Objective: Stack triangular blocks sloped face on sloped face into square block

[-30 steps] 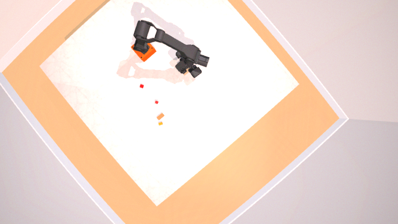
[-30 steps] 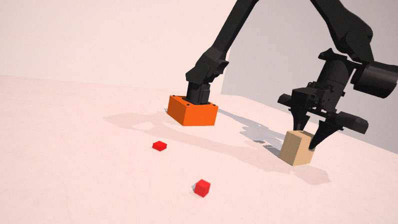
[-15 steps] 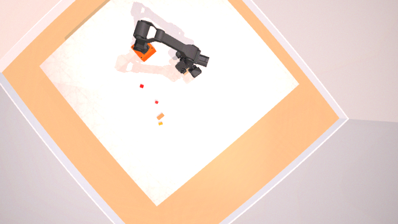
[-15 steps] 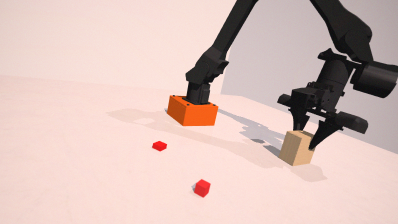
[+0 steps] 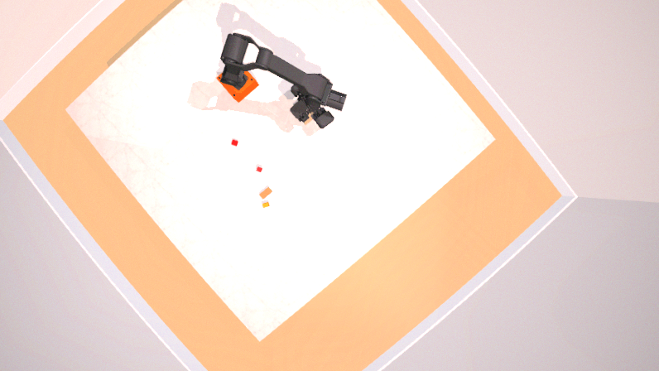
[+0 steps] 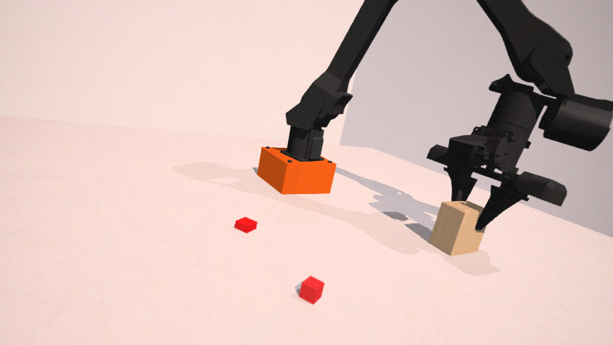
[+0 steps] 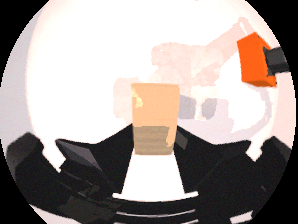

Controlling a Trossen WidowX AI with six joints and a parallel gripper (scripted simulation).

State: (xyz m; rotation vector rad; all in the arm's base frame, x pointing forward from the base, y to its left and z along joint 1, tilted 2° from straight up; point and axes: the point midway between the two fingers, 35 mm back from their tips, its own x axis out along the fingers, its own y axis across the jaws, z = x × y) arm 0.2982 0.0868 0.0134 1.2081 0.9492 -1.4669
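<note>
Right now the triangular block is 1 cm to the left of my gripper tip and 1 cm above it. Also, from my gripper tip: yellow piece (40 cm to the right, 9 cm ahead, 3 cm below).
</note>
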